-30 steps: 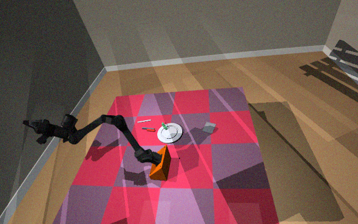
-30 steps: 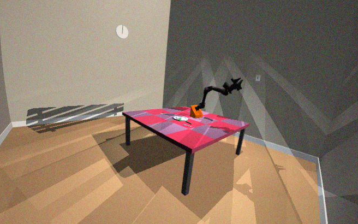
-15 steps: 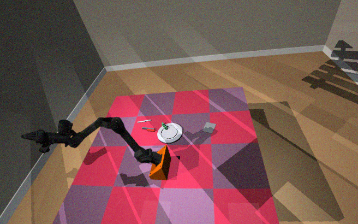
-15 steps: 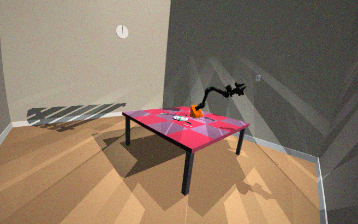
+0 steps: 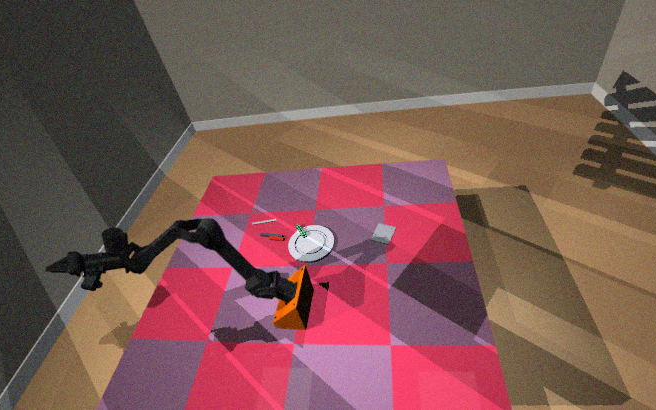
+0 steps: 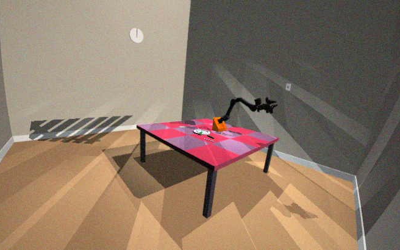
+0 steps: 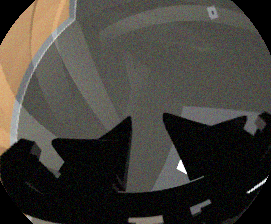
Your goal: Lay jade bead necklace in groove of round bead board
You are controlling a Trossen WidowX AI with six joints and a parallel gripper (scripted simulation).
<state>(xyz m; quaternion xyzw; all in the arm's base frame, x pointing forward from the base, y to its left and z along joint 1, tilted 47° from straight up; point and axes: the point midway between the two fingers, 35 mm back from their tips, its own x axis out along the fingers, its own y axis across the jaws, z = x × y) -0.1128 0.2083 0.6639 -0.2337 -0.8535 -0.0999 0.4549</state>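
My gripper tip is now 57 cm short of the thin white rod, 43 cm to the left of it and 44 cm above it. The rest, counted from my gripper tip: round white bead board 42 cm ahead, 67 cm to the right, 43 cm below; then red-handled tool 47 cm ahead, 50 cm to the right, 43 cm below; then flat grey pad 45 cm ahead, 98 cm to the right, 44 cm below.
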